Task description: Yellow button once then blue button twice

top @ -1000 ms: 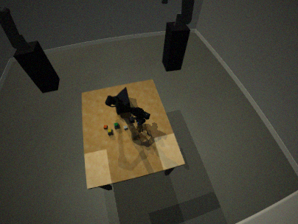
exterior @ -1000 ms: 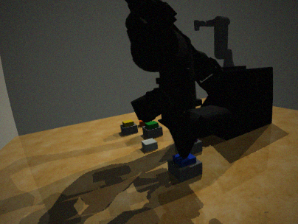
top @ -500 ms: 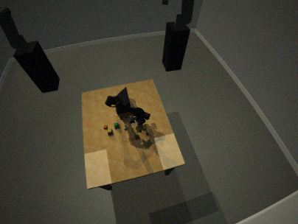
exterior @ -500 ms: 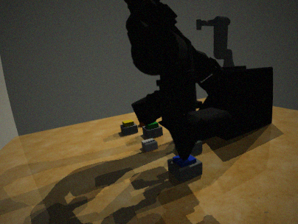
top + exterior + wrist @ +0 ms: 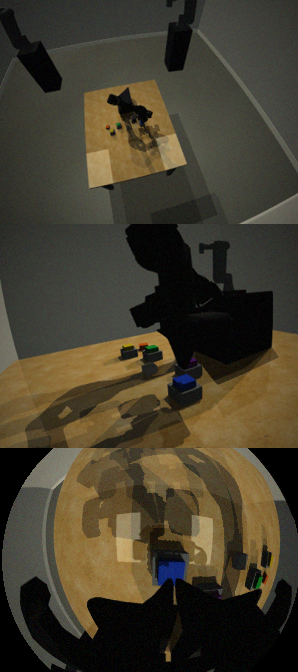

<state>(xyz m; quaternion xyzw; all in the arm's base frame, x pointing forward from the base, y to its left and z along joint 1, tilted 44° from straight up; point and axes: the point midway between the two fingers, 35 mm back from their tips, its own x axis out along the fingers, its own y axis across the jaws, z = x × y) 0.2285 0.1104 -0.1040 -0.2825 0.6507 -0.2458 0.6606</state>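
Right now my gripper tip is 3 cm above the blue button. Round my gripper tip: small grey block 2 cm ahead, 15 cm to the right, 5 cm below; then yellow button 4 cm ahead, 31 cm to the right, 3 cm below; then green button 2 cm behind, 24 cm to the right, 3 cm below.
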